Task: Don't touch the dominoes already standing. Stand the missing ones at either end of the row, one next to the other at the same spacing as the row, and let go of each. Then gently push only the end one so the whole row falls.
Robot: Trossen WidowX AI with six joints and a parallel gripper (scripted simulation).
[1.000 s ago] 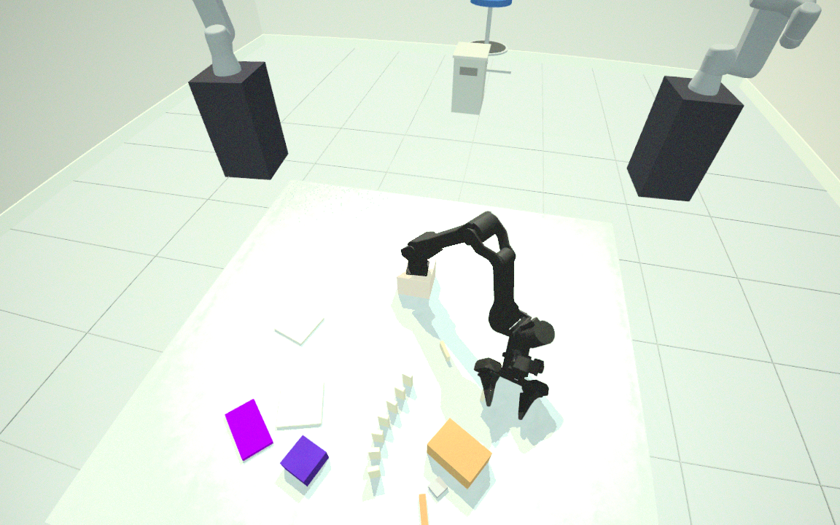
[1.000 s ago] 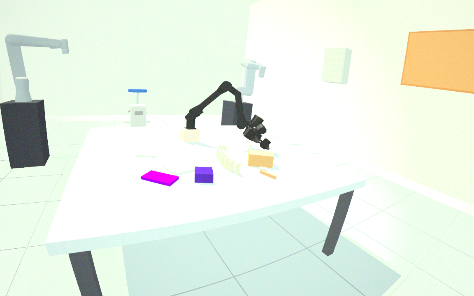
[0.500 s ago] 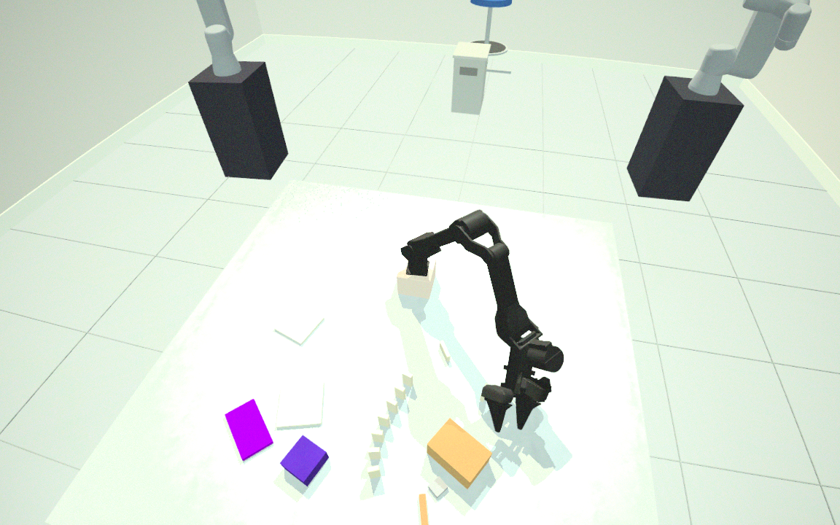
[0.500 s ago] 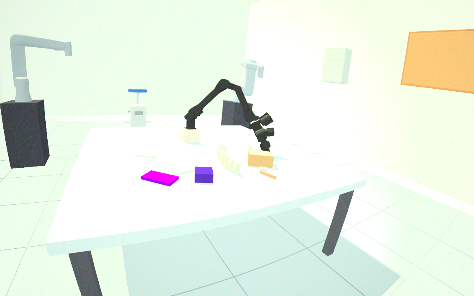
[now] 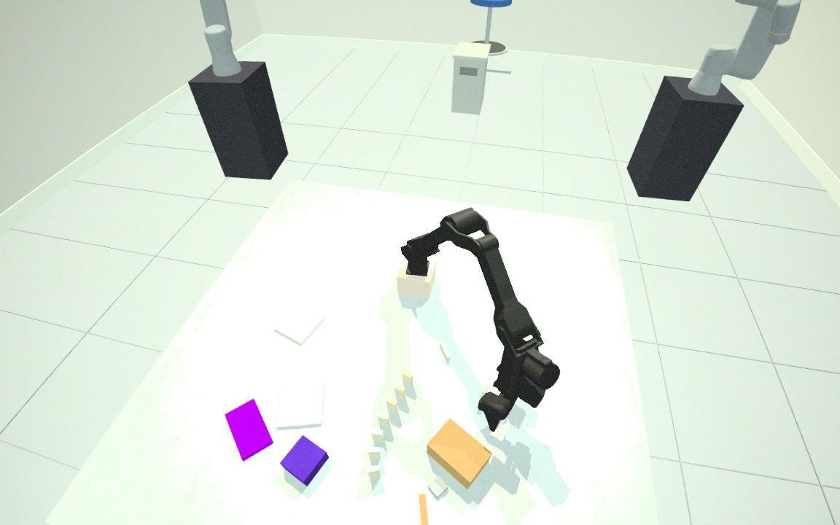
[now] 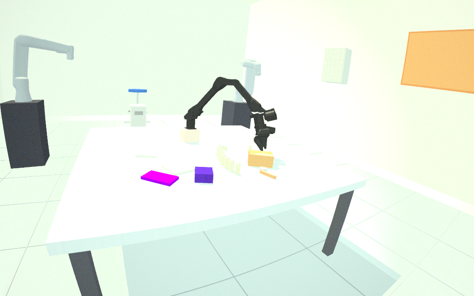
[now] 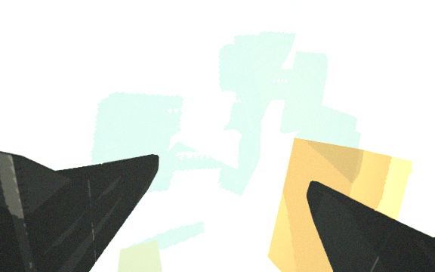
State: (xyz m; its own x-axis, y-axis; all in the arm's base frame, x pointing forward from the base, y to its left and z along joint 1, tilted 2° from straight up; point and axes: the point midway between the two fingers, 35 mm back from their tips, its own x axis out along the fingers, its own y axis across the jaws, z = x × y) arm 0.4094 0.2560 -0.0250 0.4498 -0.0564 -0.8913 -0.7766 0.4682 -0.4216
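Right now my gripper tip is 9 cm to the left of the orange box, 8 cm short of it and 1 cm above it. Round my gripper tip: purple block 44 cm to the right, 14 cm ahead, 2 cm below; orange stick 21 cm ahead, 15 cm to the right, 3 cm below; magenta slab 60 cm to the right, 9 cm ahead, 3 cm below.
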